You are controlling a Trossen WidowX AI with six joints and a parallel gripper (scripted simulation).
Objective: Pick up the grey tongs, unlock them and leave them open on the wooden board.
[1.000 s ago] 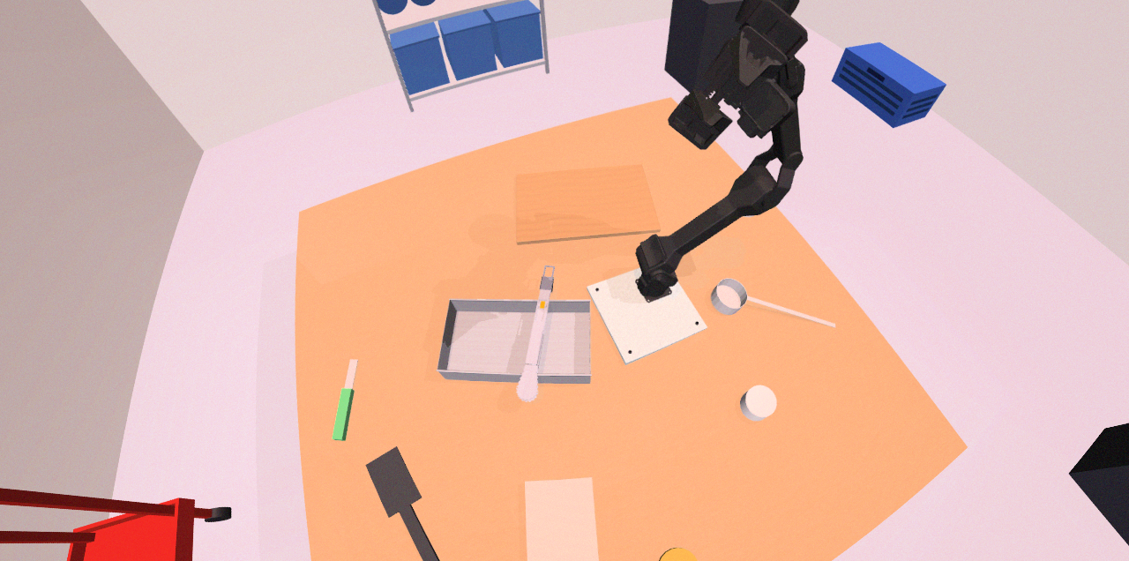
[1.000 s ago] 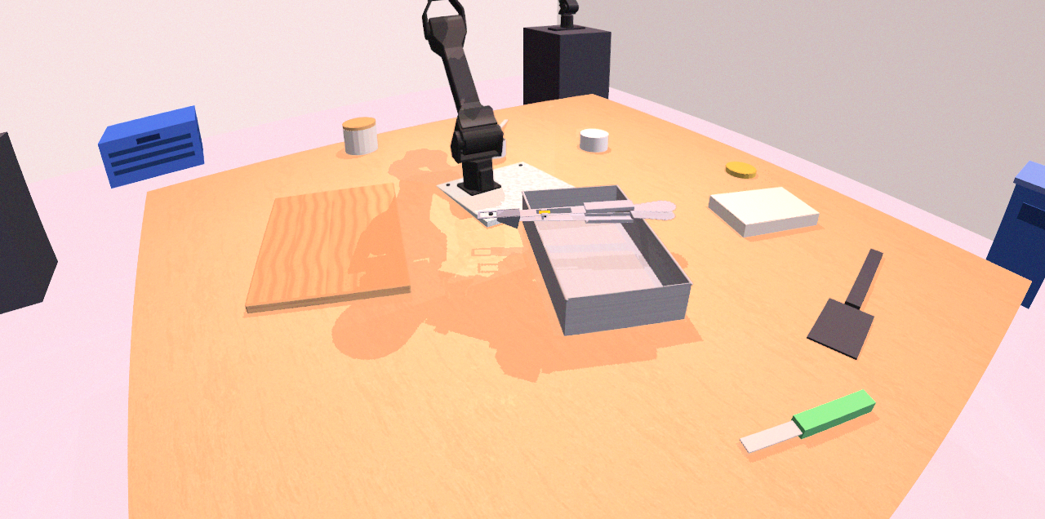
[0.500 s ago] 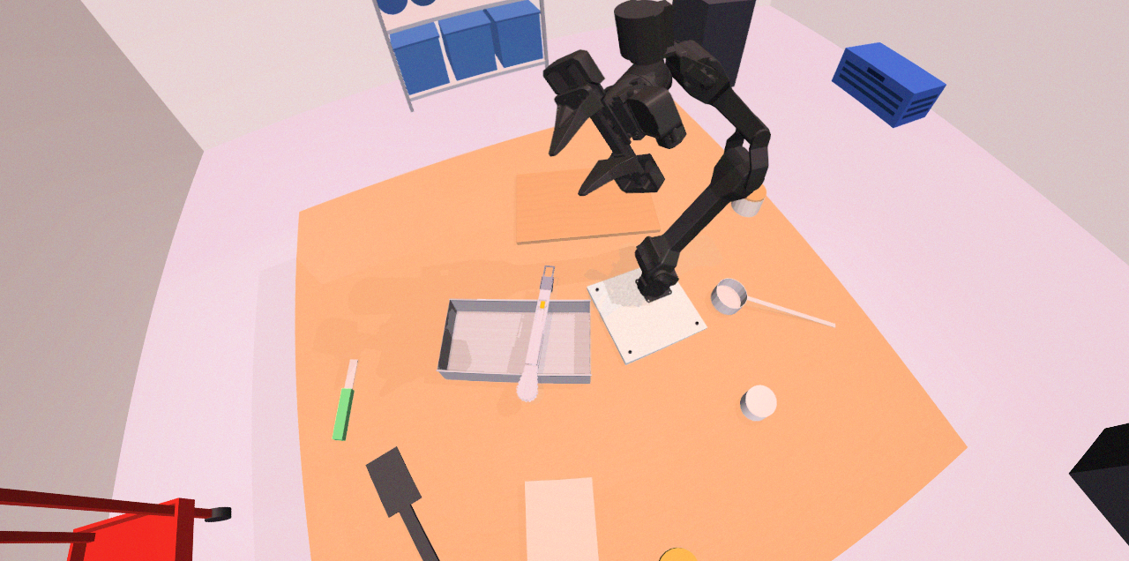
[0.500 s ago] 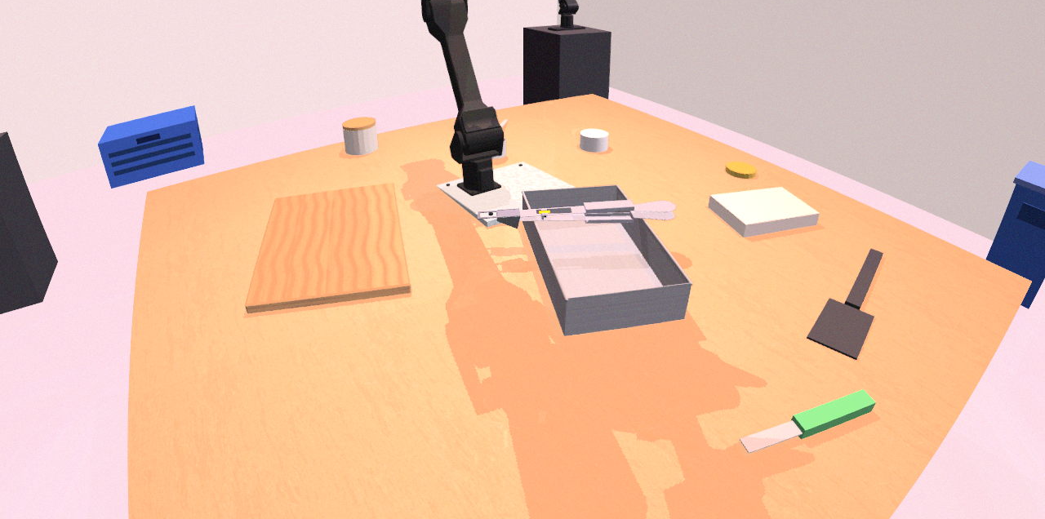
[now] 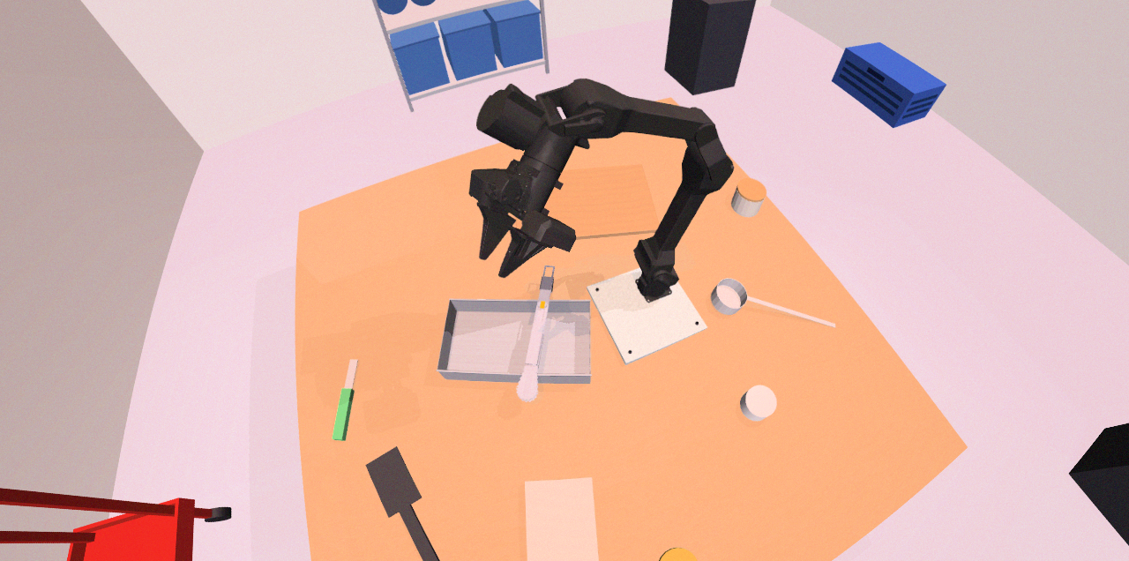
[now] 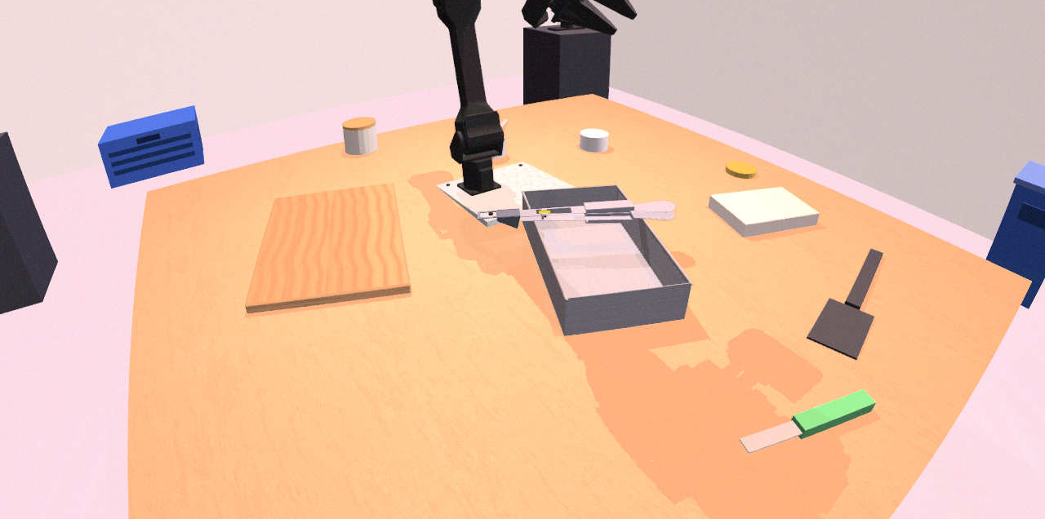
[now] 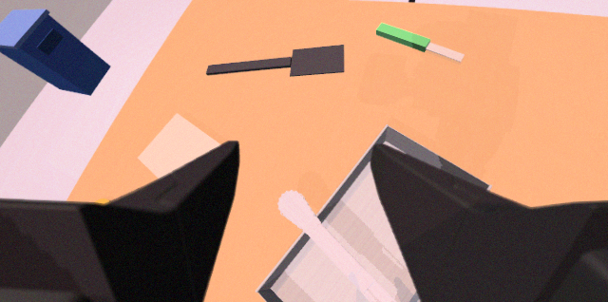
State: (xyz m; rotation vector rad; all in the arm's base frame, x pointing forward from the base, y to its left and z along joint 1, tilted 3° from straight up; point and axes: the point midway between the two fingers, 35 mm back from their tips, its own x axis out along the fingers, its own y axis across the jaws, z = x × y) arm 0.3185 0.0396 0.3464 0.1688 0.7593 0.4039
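Right now the yellow lock piece is 28 cm below my gripper tip, 7 cm to the right of it and 7 cm behind it. Round my gripper tip: black spatula (35 cm below, 31 cm ahead, 23 cm to the left); grey roasting tin (32 cm below, 3 cm to the right); cream block (34 cm to the left, 34 cm below, 5 cm ahead).
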